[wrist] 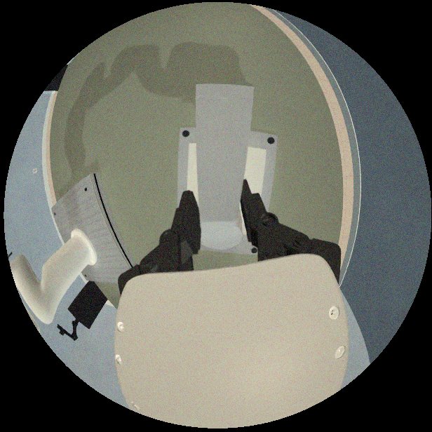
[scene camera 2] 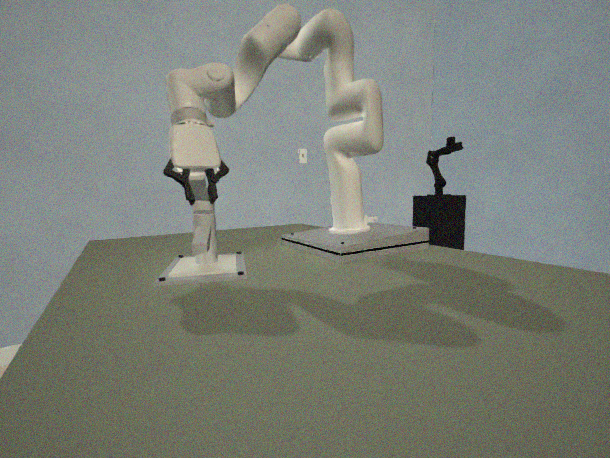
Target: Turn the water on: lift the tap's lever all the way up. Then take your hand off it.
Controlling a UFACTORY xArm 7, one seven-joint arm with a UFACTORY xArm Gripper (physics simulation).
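Frame: origin at the arm's base, x back, y down, z right, level; metres.
Where they show: gripper, fingertip midpoint: (scene camera 2: 202,202); arm's base, origin of the base link: (scene camera 2: 349,230).
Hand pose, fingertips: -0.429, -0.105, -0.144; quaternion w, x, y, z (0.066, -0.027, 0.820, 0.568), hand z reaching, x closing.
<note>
Each offset is from my fingertips to the top centre of the thing, as dx, dy, dz. "spot": to the spot under its first point.
The tap {spot: -0.002, +0.061, -0.030} (scene camera 2: 204,232) stands upright on its pale base plate {spot: +0.045, +0.137, -0.033} (scene camera 2: 229,266) (wrist: 183,167) at the left of the table. Its grey lever {spot: -0.007, -0.027, -0.037} (scene camera 2: 199,189) (wrist: 223,150) slopes upward from the top of the tap; in the wrist view it is a long flat bar that runs between the fingers and out past their tips. My gripper (scene camera 2: 202,200) (wrist: 217,198) points down over the tap and is shut on the lever, with one black finger on each side. The exact contact of the fingers is hard to see.
The arm's grey mounting plate (scene camera 2: 385,240) (wrist: 82,210) is on the table behind and to the right of the tap. A black pedestal (scene camera 2: 440,220) (wrist: 88,304) with a small black arm (scene camera 2: 437,172) stands beyond the table. The table's left edge is near the tap.
</note>
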